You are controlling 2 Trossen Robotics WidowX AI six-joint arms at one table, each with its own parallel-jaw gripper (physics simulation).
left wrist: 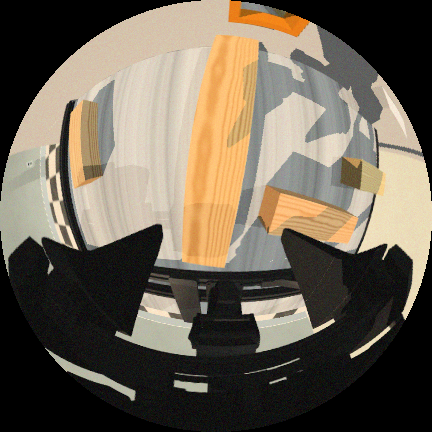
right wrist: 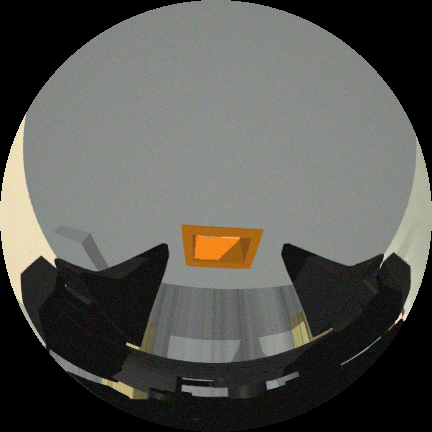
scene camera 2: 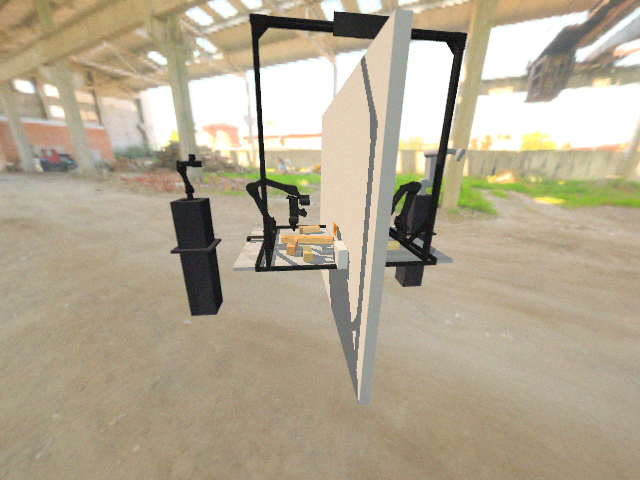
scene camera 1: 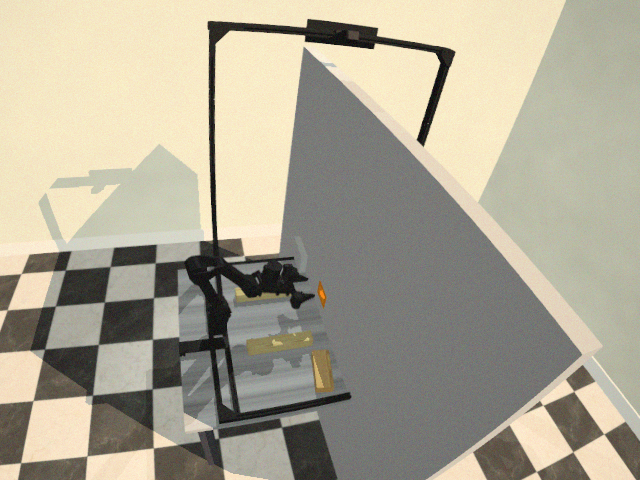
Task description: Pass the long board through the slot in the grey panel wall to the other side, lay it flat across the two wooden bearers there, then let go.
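The long board lies flat on the table on the left arm's side, one end toward the wall. My left gripper is open and empty, pointing down above the board near its end away from the wall. The grey panel wall has an orange-framed slot. My right gripper is open and empty on the other side, facing the slot. Two wooden bearers, one nearer and one farther, lie there, the farther partly hidden by the arm.
On the board's side lie a block, an orange-brown block close beside the board, and a small yellowish block. Beyond the wall, a tan block lies near its foot. A black frame stands around the table.
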